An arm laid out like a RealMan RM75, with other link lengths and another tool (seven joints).
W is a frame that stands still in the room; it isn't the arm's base.
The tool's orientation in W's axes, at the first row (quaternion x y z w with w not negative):
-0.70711, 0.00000, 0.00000, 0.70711
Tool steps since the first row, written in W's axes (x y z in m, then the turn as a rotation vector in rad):
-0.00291, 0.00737, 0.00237, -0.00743, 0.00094, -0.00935
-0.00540, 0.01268, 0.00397, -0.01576, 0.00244, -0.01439
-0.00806, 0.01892, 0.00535, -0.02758, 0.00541, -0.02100
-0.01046, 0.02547, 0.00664, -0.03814, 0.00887, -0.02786
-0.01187, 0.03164, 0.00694, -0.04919, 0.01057, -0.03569
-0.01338, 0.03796, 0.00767, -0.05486, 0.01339, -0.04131
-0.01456, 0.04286, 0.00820, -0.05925, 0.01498, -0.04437
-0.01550, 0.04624, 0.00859, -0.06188, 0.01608, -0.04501
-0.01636, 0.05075, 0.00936, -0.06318, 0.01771, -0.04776
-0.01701, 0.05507, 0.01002, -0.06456, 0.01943, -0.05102
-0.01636, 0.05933, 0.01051, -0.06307, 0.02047, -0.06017
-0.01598, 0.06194, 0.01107, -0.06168, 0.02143, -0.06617
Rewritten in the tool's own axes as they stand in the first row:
-0.00291, -0.00237, 0.00737, -0.00743, 0.00935, 0.00094
-0.00540, -0.00397, 0.01268, -0.01576, 0.01439, 0.00244
-0.00806, -0.00535, 0.01892, -0.02758, 0.02100, 0.00541
-0.01046, -0.00664, 0.02547, -0.03814, 0.02786, 0.00887
-0.01187, -0.00694, 0.03164, -0.04919, 0.03569, 0.01057
-0.01338, -0.00767, 0.03796, -0.05486, 0.04131, 0.01339
-0.01456, -0.00820, 0.04286, -0.05925, 0.04437, 0.01498
-0.01550, -0.00859, 0.04624, -0.06188, 0.04501, 0.01608
-0.01636, -0.00936, 0.05075, -0.06318, 0.04776, 0.01771
-0.01701, -0.01002, 0.05507, -0.06456, 0.05102, 0.01943
-0.01636, -0.01051, 0.05933, -0.06307, 0.06017, 0.02047
-0.01598, -0.01107, 0.06194, -0.06168, 0.06617, 0.02143

